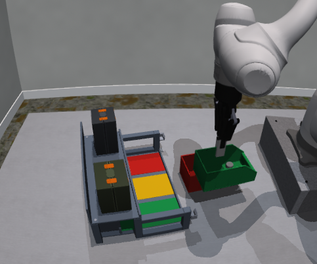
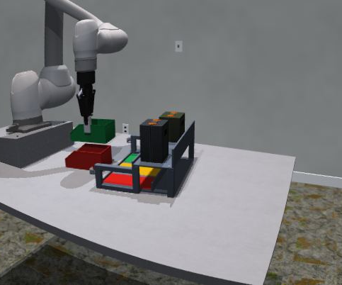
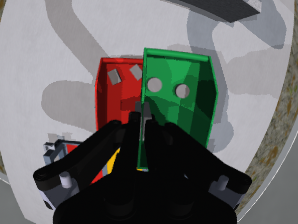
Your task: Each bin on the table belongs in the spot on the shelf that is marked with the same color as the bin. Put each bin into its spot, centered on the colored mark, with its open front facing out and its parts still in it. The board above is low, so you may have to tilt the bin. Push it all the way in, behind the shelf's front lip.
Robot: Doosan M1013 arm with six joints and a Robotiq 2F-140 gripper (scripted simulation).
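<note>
Right now my hand is 5 cm to the right of the green bin, 4 cm above it and 2 cm past it. Round my hand: red bin: 12 cm below, 3 cm to the right, 2 cm ahead.
</note>
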